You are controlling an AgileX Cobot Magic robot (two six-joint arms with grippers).
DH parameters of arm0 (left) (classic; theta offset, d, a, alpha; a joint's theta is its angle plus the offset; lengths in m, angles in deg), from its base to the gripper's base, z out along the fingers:
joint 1: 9.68 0.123 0 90
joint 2: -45.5 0 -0.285 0
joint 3: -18.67 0 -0.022 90
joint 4: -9.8 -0.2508 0 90
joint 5: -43.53 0 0.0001 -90
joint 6: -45.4 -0.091 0 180
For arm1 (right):
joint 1: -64.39 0.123 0 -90
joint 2: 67.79 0 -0.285 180
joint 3: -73.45 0 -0.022 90
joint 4: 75.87 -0.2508 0 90
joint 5: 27.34 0 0.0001 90
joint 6: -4.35 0.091 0 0
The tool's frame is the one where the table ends.
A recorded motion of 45 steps. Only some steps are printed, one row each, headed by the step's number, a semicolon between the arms.
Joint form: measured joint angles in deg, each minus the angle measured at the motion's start. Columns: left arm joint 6, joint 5, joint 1, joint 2, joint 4, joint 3; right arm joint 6, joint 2, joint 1, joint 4, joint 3, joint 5.
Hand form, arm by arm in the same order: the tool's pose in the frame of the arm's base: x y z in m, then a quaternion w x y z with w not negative. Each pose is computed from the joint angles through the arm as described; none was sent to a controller.
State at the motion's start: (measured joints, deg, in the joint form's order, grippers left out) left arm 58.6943 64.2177 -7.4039 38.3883 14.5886 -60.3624; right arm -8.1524 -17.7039 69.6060 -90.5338 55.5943 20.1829
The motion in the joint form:
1: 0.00 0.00 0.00 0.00 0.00 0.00; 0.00 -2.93 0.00 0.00 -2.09 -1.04
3: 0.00 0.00 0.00 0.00 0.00 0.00; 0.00 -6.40 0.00 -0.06 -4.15 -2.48
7: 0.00 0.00 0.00 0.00 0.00 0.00; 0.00 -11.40 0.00 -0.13 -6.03 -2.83
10: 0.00 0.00 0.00 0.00 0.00 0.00; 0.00 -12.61 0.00 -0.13 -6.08 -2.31
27: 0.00 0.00 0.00 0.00 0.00 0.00; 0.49 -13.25 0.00 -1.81 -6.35 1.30
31: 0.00 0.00 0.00 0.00 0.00 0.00; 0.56 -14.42 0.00 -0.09 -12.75 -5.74
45: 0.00 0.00 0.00 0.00 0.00 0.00; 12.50 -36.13 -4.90 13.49 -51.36 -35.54
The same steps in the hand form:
1: 0.0531 -0.0006 0.1708 0.58936 -0.13106 0.79183 -0.09215; 0.1092 0.0268 0.4153 0.55008 -0.10524 0.82347 0.09079
3: 0.0531 -0.0006 0.1708 0.58936 -0.13106 0.79183 -0.09215; 0.0957 0.0252 0.4128 0.57050 -0.10298 0.80983 0.08999
7: 0.0531 -0.0006 0.1708 0.58936 -0.13106 0.79183 -0.09215; 0.0741 0.0232 0.4110 0.59492 -0.10321 0.79208 0.08956
10: 0.0531 -0.0006 0.1708 0.58936 -0.13106 0.79183 -0.09215; 0.0679 0.0228 0.4115 0.59938 -0.10455 0.78854 0.08955
27: 0.0531 -0.0006 0.1708 0.58936 -0.13106 0.79183 -0.09215; 0.0628 0.0253 0.4060 0.57606 -0.10625 0.80318 0.10850
31: 0.0531 -0.0006 0.1708 0.58936 -0.13106 0.79183 -0.09215; 0.0732 0.0222 0.3838 0.58889 -0.09280 0.79768 0.09108
45: 0.0531 -0.0006 0.1708 0.58936 -0.13106 0.79183 -0.09215; 0.0604 0.0007 0.2351 0.67453 0.00391 0.73816 0.01018

